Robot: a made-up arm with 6 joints. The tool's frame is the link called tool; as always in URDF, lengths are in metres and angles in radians. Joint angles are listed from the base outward.
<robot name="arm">
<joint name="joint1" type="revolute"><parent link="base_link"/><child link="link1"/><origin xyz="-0.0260 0.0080 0.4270" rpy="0.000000 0.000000 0.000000"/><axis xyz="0 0 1"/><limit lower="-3.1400" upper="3.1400"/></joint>
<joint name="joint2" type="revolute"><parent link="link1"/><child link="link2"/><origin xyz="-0.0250 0.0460 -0.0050" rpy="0.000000 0.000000 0.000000"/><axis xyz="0 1 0"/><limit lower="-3.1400" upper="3.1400"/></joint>
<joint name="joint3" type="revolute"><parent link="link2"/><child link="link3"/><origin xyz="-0.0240 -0.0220 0.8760" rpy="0.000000 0.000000 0.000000"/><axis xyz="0 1 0"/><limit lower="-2.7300" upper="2.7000"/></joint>
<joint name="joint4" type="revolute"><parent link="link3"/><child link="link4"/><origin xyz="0.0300 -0.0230 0.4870" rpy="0.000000 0.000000 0.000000"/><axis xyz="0 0 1"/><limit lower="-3.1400" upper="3.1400"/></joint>
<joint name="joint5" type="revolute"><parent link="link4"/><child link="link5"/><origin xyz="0.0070 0.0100 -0.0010" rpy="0.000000 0.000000 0.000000"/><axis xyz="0 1 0"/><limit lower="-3.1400" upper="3.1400"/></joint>
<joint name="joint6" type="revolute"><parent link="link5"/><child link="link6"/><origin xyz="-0.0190 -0.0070 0.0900" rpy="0.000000 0.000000 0.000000"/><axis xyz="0 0 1"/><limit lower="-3.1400" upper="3.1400"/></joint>
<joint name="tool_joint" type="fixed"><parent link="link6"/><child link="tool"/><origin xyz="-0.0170 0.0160 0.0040" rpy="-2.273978 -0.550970 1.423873"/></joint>
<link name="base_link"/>
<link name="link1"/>
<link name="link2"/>
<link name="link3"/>
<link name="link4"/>
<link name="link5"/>
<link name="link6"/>
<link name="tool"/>
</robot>
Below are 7 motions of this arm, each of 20 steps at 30 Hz.
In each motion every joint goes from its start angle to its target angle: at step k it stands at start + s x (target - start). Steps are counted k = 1, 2, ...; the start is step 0. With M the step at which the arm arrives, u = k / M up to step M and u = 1 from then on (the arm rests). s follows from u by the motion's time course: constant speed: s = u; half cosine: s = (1 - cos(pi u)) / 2; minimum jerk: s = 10 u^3 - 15 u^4 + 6 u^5.
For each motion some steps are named. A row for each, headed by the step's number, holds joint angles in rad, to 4 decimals.
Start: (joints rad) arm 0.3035 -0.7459 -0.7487 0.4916 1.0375 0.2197
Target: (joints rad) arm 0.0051 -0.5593 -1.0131 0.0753 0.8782 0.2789
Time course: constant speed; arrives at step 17
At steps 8, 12, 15, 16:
8: 0.1631 -0.6581 -0.8731 0.2957 0.9625 0.2476
12: 0.0929 -0.6142 -0.9353 0.1977 0.9251 0.2615
15: 0.0402 -0.5813 -0.9820 0.1243 0.8969 0.2719
16: 0.0227 -0.5703 -0.9975 0.0998 0.8876 0.2754

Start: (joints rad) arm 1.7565 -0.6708 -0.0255 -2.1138 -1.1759 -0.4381
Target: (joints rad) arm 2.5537 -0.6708 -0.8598 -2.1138 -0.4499 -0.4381
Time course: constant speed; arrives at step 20
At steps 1, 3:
1: 1.7964 -0.6708 -0.0672 -2.1138 -1.1396 -0.4381
3: 1.8761 -0.6708 -0.1506 -2.1138 -1.0670 -0.4381

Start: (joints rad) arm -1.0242 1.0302 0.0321 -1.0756 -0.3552 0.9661
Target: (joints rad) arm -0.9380 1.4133 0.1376 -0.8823 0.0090 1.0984
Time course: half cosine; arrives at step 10
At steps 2, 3, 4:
2: -1.0160 1.0668 0.0422 -1.0571 -0.3204 0.9787
3: -1.0064 1.1092 0.0538 -1.0358 -0.2801 0.9934
4: -0.9944 1.1626 0.0685 -1.0088 -0.2294 1.0118

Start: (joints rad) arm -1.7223 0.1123 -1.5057 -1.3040 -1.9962 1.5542
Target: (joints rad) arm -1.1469 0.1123 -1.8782 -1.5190 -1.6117 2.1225
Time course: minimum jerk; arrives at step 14
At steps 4, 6, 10, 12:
4: -1.6390 0.1123 -1.5596 -1.3351 -1.9406 1.6364
6: -1.5106 0.1123 -1.6427 -1.3831 -1.8547 1.7633
10: -1.2302 0.1123 -1.8243 -1.4879 -1.6673 2.0403
12: -1.1603 0.1123 -1.8695 -1.5140 -1.6206 2.1093

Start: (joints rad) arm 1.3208 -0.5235 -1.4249 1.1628 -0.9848 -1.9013
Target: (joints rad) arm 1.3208 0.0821 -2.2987 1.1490 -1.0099 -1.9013
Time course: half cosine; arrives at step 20
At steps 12, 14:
12: 1.3208 -0.1271 -1.9968 1.1538 -1.0012 -1.9013
14: 1.3208 -0.0427 -2.1186 1.1518 -1.0047 -1.9013

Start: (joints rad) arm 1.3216 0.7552 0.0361 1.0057 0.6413 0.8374
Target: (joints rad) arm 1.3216 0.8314 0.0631 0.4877 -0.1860 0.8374
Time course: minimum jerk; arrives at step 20
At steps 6, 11, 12, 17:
6: 1.3216 0.7676 0.0405 0.9212 0.5064 0.8374
11: 1.3216 0.8004 0.0521 0.6985 0.1506 0.8374
12: 1.3216 0.8072 0.0545 0.6521 0.0766 0.8374
17: 1.3216 0.8294 0.0624 0.5015 -0.1640 0.8374

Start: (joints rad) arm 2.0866 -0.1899 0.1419 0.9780 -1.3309 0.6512
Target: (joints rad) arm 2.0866 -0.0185 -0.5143 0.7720 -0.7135 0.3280
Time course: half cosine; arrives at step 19
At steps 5, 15, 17, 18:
5: 2.0866 -0.1622 0.0360 0.9448 -1.2313 0.5990
15: 2.0866 -0.0366 -0.4451 0.7937 -0.7786 0.3621
17: 2.0866 -0.0231 -0.4965 0.7776 -0.7302 0.3368
18: 2.0866 -0.0197 -0.5098 0.7734 -0.7177 0.3302

